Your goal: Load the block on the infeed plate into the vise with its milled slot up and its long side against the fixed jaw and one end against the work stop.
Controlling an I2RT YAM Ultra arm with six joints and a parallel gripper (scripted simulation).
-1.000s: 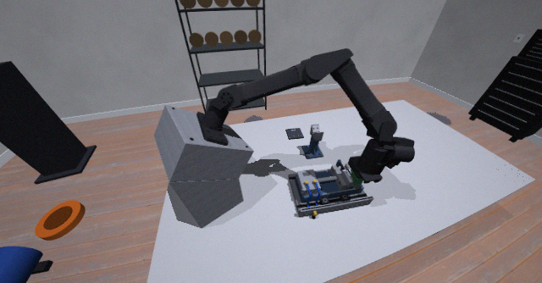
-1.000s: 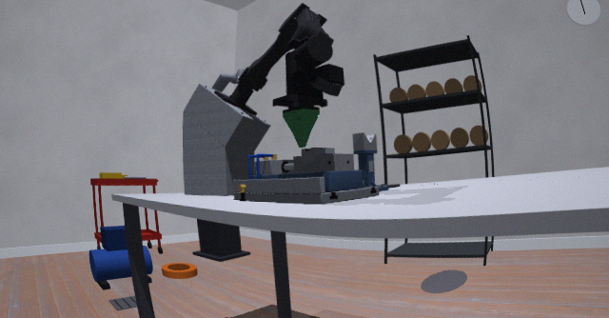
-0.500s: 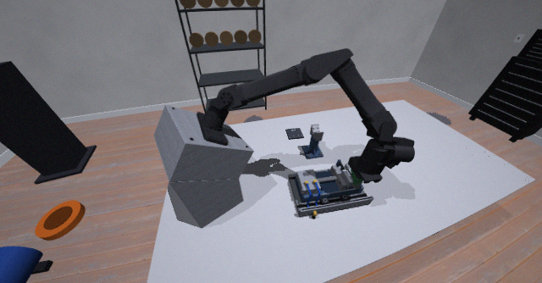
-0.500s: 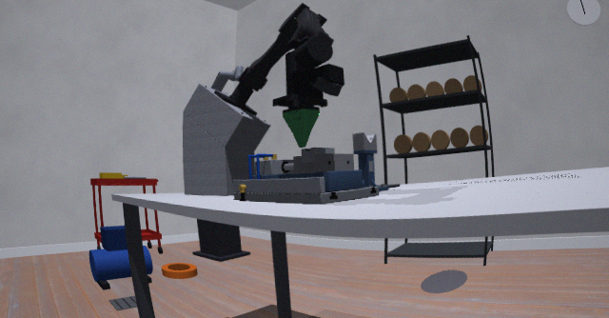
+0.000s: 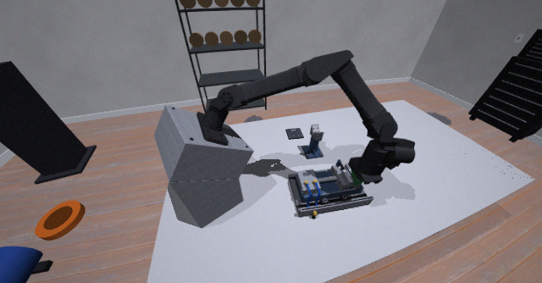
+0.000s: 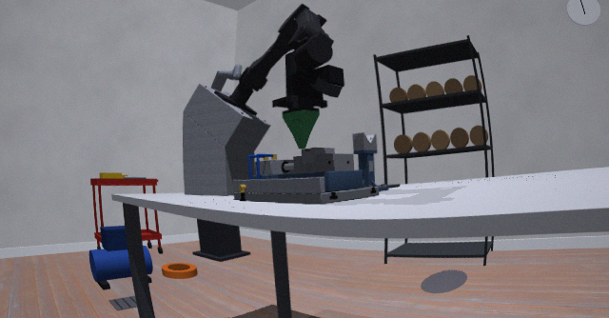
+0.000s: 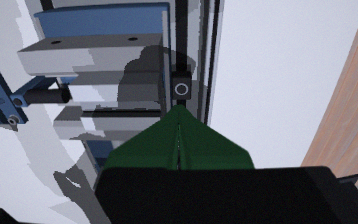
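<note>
Now: the part 1 cm ahead of my hand, 4 cm to the left of it and 2 cm below it. The rest, counted from my hand: cylinder rod 7 cm behind, 8 cm to the left, 4 cm below; then fixed jaw 5 cm ahead, 5 cm to the left, 4 cm below; then moving jaw 2 cm behind, 7 cm to the left, 4 cm below.
</note>
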